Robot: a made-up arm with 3 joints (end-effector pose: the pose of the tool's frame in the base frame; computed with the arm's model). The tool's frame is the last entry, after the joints.
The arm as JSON. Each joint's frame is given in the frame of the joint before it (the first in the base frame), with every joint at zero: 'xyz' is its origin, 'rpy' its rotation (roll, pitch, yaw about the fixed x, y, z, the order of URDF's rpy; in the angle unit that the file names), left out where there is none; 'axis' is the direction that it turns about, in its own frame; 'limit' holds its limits. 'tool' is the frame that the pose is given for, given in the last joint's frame.
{
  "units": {
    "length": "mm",
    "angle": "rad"
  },
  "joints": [
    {
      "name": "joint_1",
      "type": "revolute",
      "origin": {
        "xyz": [
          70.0,
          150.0,
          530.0
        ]
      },
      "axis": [
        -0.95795,
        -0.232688,
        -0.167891
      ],
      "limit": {
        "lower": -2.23,
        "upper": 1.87
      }
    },
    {
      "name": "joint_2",
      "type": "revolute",
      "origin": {
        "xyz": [
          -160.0,
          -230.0,
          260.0
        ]
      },
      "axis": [
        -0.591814,
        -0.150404,
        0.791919
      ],
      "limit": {
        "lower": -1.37,
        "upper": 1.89
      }
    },
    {
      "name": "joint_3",
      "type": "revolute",
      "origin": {
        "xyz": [
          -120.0,
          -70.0,
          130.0
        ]
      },
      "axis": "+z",
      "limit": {
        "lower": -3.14,
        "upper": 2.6
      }
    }
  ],
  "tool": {
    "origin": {
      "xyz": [
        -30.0,
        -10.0,
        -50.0
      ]
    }
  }
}
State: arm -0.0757 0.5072 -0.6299
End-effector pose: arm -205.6 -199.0 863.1 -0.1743 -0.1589 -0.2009
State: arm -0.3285 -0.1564 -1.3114
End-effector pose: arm -189.4 -224.5 789.9 -0.0311 0.4181 -1.3867
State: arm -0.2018 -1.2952 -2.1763
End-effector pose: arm -172.7 -140.0 846.0 -0.9312 0.0448 2.9988
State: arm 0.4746 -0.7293 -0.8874
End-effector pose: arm -294.2 113.2 898.9 0.1414 -0.0276 -1.5255
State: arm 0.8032 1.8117 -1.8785
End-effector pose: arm -241.7 221.3 951.4 -1.6733 -0.8391 0.8418
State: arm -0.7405 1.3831 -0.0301
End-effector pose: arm -43.7 -396.8 636.4 -0.3021 -0.3455 1.1397
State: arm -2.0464 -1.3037 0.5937
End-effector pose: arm -105.2 -195.4 186.4 2.8259 0.3067 0.8138
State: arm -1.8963 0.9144 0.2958
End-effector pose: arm -25.7 -200.8 90.5 1.2634 -0.9895 0.4201
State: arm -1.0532 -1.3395 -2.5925
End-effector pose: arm -79.0 -316.7 546.4 -1.7976 -0.6398 -2.9860
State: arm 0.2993 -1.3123 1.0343
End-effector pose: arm -288.0 44.7 884.9 0.4664 -0.2678 -0.1149
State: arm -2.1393 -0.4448 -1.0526
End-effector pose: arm -99.4 -142.2 130.3 2.8962 0.7542 1.8051
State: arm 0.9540 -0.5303 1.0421
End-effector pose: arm -342.4 246.5 865.1 -0.6276 0.1097 0.4530
